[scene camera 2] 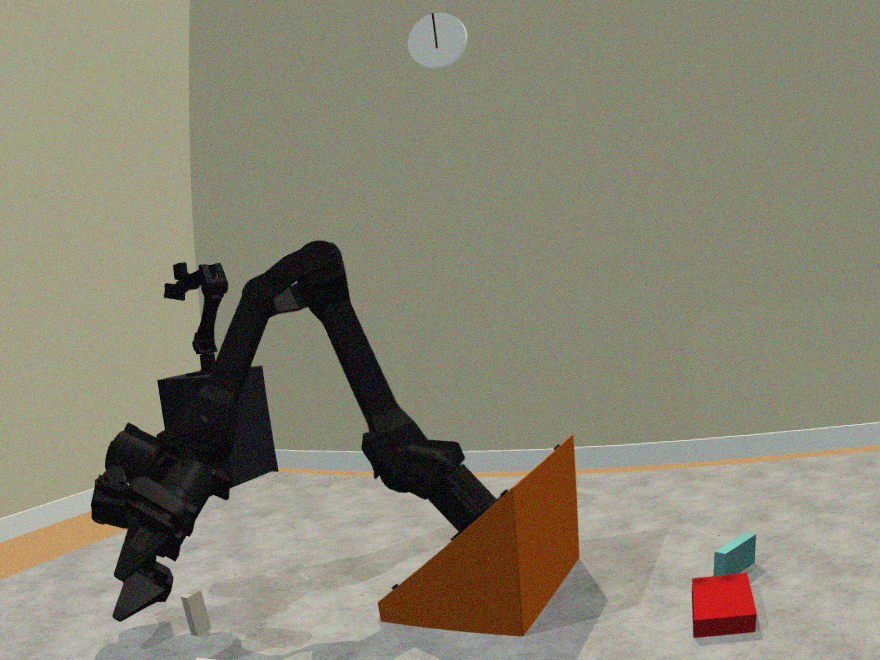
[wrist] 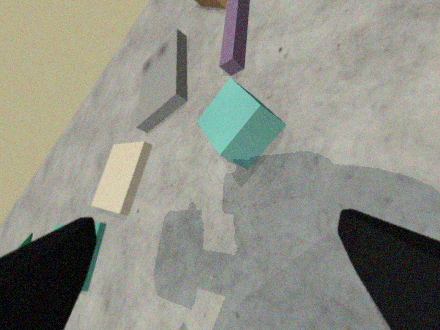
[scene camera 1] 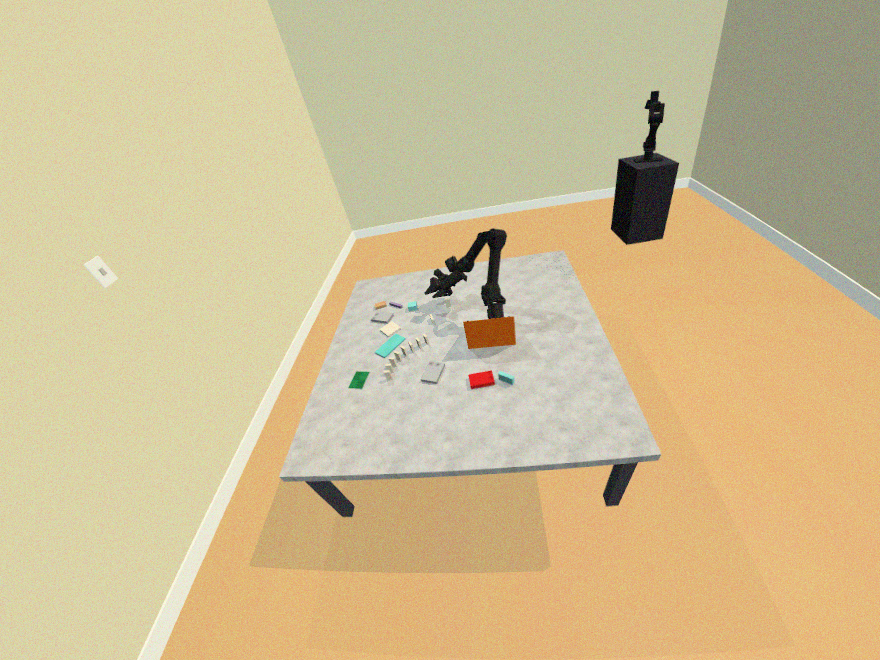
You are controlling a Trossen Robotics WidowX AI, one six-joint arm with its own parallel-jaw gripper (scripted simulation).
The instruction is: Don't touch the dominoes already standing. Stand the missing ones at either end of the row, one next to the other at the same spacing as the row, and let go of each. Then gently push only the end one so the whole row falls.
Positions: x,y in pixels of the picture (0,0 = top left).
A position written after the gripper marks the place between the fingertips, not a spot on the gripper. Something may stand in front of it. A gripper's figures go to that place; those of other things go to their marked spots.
Labels:
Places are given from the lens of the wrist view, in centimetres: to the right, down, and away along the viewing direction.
gripper (wrist: pixel 220 224): 0, 2, 11
grey plate (wrist: pixel 163 90): -6, -8, 32
teal cube (wrist: pixel 238 125): 1, -2, 19
The marked spots on the grey plate and the teal cube are 16 cm apart.

